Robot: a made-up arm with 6 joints.
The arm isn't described. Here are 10 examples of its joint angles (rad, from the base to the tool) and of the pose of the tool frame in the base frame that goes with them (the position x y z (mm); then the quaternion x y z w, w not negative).
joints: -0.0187 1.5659 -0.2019 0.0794 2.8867 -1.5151
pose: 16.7 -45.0 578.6 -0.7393 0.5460 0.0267 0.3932
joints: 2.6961 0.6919 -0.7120 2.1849 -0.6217 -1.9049
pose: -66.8 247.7 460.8 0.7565 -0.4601 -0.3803 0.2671
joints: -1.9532 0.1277 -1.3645 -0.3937 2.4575 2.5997
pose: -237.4 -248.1 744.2 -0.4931 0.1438 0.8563 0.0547
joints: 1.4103 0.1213 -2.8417 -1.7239 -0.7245 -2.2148
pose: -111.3 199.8 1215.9 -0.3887 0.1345 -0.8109 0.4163
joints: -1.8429 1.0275 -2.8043 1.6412 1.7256 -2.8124
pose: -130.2 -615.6 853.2 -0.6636 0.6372 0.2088 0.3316
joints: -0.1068 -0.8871 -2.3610 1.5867 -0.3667 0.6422
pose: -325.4 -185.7 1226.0 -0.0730 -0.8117 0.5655 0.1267
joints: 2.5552 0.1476 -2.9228 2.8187 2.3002 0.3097
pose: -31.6 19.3 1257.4 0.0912 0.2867 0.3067 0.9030
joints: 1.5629 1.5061 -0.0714 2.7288 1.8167 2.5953
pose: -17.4 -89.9 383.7 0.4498 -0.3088 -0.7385 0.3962
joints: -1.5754 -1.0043 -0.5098 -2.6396 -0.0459 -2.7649
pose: 3.6 -180.3 738.3 0.0703 0.0077 -0.0660 0.9953
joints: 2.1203 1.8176 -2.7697 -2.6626 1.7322 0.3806
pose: -274.2 613.8 388.3 -0.8778 0.0387 -0.0306 0.4764
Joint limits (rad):
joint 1: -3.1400..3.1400
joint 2: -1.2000..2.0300
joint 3: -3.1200..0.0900
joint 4: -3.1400..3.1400
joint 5: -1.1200..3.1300
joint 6: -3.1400..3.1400
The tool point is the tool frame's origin. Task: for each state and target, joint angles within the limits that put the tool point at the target. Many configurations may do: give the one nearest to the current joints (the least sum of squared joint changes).
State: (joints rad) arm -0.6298 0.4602 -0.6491 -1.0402 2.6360 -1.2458
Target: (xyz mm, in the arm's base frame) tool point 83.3 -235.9 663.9
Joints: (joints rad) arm -0.5394 0.2823 -0.7152 -1.0449 2.7758 -1.2482
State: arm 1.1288 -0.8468 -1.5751 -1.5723 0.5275 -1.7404
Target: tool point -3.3 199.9 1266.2
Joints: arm 1.4153 -0.4671 -1.8584 -1.5143 0.4214 -1.7339
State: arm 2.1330 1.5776 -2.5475 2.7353 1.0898 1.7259
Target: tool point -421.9 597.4 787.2
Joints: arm 2.2174 1.1645 -2.7974 2.7544 1.0912 1.7207
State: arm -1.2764 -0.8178 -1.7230 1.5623 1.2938 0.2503
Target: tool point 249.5 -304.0 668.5
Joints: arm -0.8966 -0.0038 -0.9130 1.4607 1.3592 0.2556
